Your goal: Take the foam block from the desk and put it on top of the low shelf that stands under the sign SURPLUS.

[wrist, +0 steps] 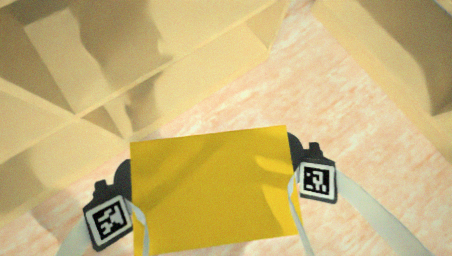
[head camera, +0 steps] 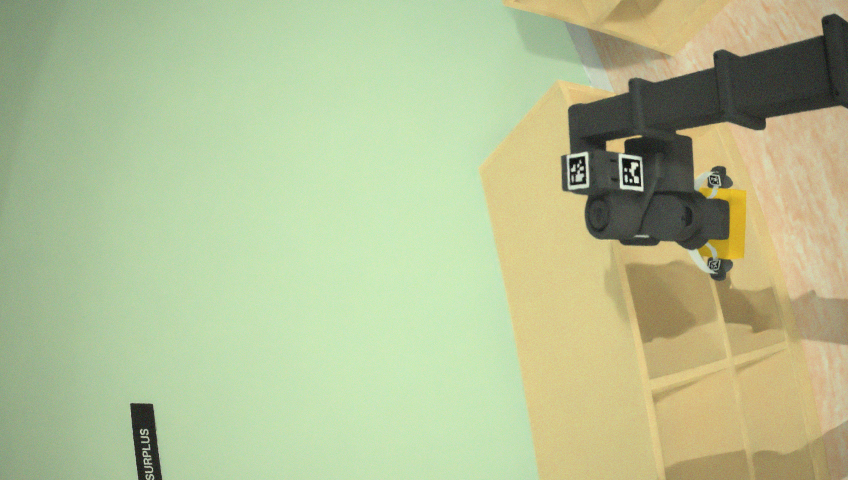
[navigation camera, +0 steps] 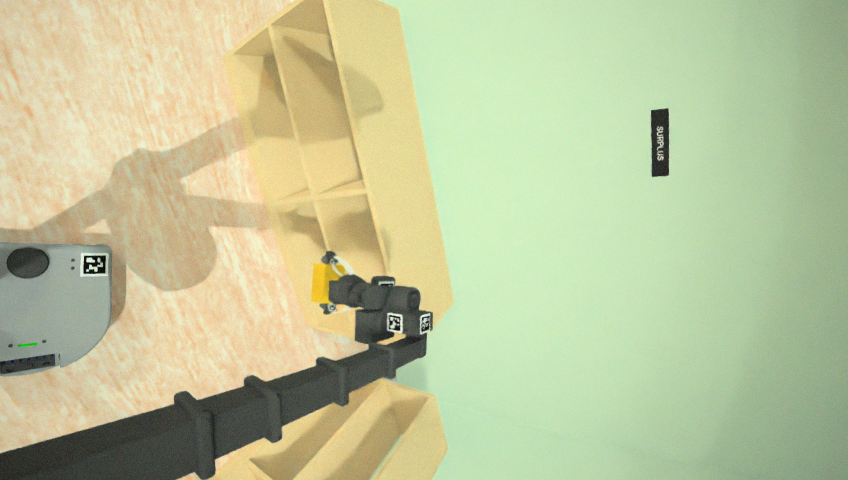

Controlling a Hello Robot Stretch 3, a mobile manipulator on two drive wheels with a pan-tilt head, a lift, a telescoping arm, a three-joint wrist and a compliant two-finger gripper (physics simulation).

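Places are measured from the robot's base along level axes (x ahead, y left, z up), in metres.
Where they show: gripper, fingertip midpoint: [wrist: 210, 164]; robot's base, origin of the base link: [navigation camera: 29, 260].
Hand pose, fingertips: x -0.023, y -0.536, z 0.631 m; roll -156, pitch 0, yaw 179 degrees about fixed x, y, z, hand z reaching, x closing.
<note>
Each offset is from my fingertips to the top centre of the thing. "pt": to the spot under its first point. Level surfaces: height alone.
My gripper [head camera: 718, 223] [navigation camera: 326, 283] [wrist: 210, 164] is shut on the yellow foam block @[0.001 m back, 0.015 m left, 0.052 m up] [head camera: 737, 224] [navigation camera: 320, 283] [wrist: 212, 192], with one fingertip at each side of it. The low shelf @[0.021 m down] [head camera: 517, 267] [navigation camera: 410, 148] is a light wooden unit with open compartments against the green wall. In the head and navigation views the block is in front of the shelf's open front, near one end, out from its top board. The black SURPLUS sign @[pt 0.352 m ahead, 0.583 m right, 0.770 m up] [head camera: 142, 416] [navigation camera: 659, 169] is on the wall above this shelf. The desk does not show.
A second wooden shelf unit [head camera: 672, 44] [navigation camera: 440, 443] stands close beside the low shelf's near end. My telescoping arm [head camera: 672, 107] [navigation camera: 238, 416] reaches past that end. My grey base [navigation camera: 53, 309] is on the pinkish floor @[0.631 m down] [navigation camera: 148, 89] [wrist: 320, 100], apart from the shelf front.
</note>
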